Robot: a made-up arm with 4 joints. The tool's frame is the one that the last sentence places.
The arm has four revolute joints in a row. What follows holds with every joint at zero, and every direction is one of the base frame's. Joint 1 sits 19.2 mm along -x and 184.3 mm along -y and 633.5 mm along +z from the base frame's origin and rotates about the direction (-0.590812, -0.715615, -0.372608). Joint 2 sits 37.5 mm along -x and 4.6 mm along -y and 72.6 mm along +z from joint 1 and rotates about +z. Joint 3 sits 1.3 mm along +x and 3.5 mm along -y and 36.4 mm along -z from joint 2 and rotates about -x. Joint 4 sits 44.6 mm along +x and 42.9 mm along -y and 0.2 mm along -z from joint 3 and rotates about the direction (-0.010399, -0.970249, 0.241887). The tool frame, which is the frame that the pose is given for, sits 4.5 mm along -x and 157.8 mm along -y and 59.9 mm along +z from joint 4; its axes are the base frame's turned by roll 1.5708, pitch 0 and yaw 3.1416 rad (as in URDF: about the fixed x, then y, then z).
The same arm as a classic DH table. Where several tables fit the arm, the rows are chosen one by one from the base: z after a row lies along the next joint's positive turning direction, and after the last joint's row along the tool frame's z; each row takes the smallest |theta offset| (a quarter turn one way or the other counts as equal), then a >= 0, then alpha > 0; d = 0 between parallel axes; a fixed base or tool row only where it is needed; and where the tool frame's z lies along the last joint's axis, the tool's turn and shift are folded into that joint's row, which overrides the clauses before.
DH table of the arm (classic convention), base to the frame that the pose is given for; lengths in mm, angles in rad. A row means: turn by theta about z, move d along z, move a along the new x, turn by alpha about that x. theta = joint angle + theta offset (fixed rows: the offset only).
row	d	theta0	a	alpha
base (fixed)	695.5	-0.6902	102.5	1.9526
joint 1	195.9	0	-26	-1.9526
joint 2	47.2	-0.8806	3.5	1.5708
joint 3	-46.3	-1.3264	10.6	-1.5604
joint 4	289.5	-1.5291	1.9	2.897
tool (fixed)	82.8	0.043	0	0

